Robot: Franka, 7 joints.
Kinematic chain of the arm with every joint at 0, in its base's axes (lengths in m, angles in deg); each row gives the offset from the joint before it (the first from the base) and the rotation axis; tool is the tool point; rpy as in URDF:
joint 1: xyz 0 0 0.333 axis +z
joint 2: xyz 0 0 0 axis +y
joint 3: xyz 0 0 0.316 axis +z
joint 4: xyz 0.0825 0 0 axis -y
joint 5: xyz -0.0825 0 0.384 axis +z
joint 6: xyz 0 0 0 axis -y
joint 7: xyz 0.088 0 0 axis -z
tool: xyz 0 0 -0.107 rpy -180 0 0
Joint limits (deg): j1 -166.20..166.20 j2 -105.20..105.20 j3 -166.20..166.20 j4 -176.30..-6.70 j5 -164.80..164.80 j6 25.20..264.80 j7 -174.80..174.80
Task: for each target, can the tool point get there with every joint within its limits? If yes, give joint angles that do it. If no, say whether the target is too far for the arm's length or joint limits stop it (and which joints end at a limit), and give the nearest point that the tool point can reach.
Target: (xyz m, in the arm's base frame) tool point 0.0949 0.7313 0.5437
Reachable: yes | joints 60.70 27.93 28.61 -77.75 -36.13 140.13 120.01
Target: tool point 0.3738 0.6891 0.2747
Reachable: yes | joints -123.62 -80.12 -127.19 -31.63 56.06 213.72 -33.18
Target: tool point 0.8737 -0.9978 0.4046
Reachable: no: too far | nearest point 0.5643 -0.6445 0.3792 | short by 0.470 m
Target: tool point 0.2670 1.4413 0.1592
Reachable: no: too far | nearest point 0.1552 0.8377 0.2320 | short by 0.618 m
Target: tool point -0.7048 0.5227 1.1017
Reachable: no: too far | nearest point -0.5183 0.3844 0.8983 | short by 0.309 m
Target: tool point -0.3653 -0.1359 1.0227
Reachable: yes | joints -22.04 -25.61 -101.10 -44.36 137.89 67.86 -87.48
